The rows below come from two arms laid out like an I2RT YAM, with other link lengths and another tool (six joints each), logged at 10 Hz.
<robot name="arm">
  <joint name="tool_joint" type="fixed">
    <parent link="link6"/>
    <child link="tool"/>
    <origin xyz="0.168 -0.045 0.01" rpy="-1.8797 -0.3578 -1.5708"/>
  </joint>
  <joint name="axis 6" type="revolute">
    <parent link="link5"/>
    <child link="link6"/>
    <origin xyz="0.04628 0 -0.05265"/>
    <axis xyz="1 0 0"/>
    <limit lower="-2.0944" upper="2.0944"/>
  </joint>
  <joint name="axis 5" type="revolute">
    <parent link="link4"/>
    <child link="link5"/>
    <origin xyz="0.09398 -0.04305 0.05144"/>
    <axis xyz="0 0 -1"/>
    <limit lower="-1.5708" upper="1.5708"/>
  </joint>
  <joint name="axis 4" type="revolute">
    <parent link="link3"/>
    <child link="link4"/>
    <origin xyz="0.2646 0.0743 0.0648"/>
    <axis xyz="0 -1 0"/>
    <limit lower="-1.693" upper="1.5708"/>
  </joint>
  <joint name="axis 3" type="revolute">
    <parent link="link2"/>
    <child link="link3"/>
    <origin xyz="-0.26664 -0.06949 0"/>
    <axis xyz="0 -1 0"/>
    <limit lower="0" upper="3.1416"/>
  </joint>
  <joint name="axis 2" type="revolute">
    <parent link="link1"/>
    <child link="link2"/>
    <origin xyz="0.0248 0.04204 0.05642"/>
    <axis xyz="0 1 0"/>
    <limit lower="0" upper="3.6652"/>
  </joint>
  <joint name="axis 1" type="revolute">
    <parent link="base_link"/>
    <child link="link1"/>
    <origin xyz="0 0 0.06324"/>
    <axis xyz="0 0 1"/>
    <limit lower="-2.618" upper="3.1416"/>
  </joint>
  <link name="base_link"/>
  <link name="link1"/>
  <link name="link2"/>
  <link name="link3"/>
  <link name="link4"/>
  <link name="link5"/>
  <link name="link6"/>
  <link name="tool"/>
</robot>
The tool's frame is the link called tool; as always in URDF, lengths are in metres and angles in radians.
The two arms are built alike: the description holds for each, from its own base.
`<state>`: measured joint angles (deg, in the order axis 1, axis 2, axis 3, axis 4, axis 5, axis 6); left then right.
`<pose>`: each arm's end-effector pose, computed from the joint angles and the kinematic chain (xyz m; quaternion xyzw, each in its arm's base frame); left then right.
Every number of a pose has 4 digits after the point. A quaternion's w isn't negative.
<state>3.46 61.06 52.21 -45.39 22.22 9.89 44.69 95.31 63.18 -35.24 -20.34 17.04</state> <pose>0.3352 -0.0998 0.1538 0.7010 -0.6672 0.2475 0.0466 0.2761 0.3226 0.0105 -0.9411 0.2966 0.1251 0.1038</pose>
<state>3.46 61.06 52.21 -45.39 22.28 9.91 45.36 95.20 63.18 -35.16 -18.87 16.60</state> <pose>0.3352 -0.1000 0.1539 0.7007 -0.6674 0.2478 0.0469 0.2771 0.3228 0.0109 -0.9444 0.2923 0.1126 0.0999</pose>
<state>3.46 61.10 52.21 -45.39 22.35 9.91 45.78 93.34 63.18 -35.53 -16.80 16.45</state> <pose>0.3351 -0.1002 0.1538 0.7005 -0.6675 0.2479 0.0475 0.2818 0.3207 0.0224 -0.9461 0.2927 0.0913 0.1042</pose>
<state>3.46 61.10 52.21 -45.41 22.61 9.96 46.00 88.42 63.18 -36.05 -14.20 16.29</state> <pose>0.3347 -0.1011 0.1541 0.6993 -0.6683 0.2490 0.0490 0.2910 0.3183 0.0554 -0.9456 0.2934 0.0546 0.1296</pose>
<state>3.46 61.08 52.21 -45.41 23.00 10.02 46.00 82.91 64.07 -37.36 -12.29 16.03</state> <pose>0.3342 -0.1023 0.1549 0.6975 -0.6693 0.2509 0.0510 0.2983 0.3154 0.0977 -0.9420 0.2928 0.0200 0.1626</pose>
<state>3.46 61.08 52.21 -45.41 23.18 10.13 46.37 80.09 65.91 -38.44 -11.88 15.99</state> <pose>0.3340 -0.1029 0.1552 0.6962 -0.6703 0.2516 0.0516 0.3003 0.3192 0.1291 -0.9391 0.2870 0.0037 0.1888</pose>
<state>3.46 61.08 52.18 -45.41 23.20 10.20 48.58 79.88 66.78 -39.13 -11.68 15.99</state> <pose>0.3338 -0.1030 0.1550 0.6959 -0.6707 0.2514 0.0516 0.2888 0.3306 0.1353 -0.9439 0.2692 0.0045 0.1911</pose>
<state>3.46 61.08 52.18 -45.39 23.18 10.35 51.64 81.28 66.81 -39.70 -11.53 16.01</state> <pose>0.3338 -0.1029 0.1549 0.6952 -0.6716 0.2512 0.0508 0.2699 0.3435 0.1236 -0.9530 0.2468 0.0153 0.1753</pose>
